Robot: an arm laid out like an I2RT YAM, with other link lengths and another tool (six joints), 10 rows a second.
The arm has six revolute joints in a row. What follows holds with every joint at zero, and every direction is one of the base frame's.
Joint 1 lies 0.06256 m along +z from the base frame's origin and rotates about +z.
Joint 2 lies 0.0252 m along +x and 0.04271 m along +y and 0.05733 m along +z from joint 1 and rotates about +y.
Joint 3 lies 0.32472 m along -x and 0.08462 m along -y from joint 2 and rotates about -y.
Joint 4 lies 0.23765 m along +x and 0.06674 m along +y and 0.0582 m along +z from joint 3 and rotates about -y.
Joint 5 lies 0.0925 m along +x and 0.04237 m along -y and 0.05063 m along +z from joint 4 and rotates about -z.
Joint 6 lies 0.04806 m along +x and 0.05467 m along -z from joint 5 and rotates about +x.
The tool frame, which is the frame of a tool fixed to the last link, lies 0.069 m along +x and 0.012 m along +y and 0.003 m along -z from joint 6; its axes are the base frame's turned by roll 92.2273, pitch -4.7 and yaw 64.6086 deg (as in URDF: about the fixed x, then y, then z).
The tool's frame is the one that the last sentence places.
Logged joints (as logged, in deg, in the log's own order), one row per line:
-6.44 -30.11 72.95 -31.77 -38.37 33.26
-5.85 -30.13 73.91 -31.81 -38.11 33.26
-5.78 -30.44 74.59 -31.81 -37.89 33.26
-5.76 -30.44 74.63 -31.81 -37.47 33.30
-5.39 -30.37 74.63 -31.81 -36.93 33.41
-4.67 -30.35 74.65 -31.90 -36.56 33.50
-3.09 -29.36 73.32 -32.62 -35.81 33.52
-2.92 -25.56 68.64 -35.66 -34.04 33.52
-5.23 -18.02 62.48 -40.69 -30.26 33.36
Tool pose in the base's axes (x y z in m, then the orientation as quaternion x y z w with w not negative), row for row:
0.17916 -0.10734 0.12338 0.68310 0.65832 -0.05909 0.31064
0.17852 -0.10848 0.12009 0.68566 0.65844 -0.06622 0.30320
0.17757 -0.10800 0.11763 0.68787 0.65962 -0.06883 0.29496
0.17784 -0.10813 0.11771 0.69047 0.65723 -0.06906 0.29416
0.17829 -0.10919 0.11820 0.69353 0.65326 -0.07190 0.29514
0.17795 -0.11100 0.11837 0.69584 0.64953 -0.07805 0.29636
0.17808 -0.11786 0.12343 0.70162 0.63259 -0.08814 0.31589
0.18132 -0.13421 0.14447 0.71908 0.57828 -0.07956 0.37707
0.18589 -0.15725 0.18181 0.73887 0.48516 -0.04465 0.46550
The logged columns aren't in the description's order. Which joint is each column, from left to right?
Columns, left to right: joint 5, joint 4, joint 2, joint 1, joint 6, joint 3.
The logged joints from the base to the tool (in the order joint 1, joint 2, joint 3, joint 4, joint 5, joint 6), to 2 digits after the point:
-31.77 72.95 33.26 -30.11 -6.44 -38.37
-31.81 73.91 33.26 -30.13 -5.85 -38.11
-31.81 74.59 33.26 -30.44 -5.78 -37.89
-31.81 74.63 33.30 -30.44 -5.76 -37.47
-31.81 74.63 33.41 -30.37 -5.39 -36.93
-31.90 74.65 33.50 -30.35 -4.67 -36.56
-32.62 73.32 33.52 -29.36 -3.09 -35.81
-35.66 68.64 33.52 -25.56 -2.92 -34.04
-40.69 62.48 33.36 -18.02 -5.23 -30.26

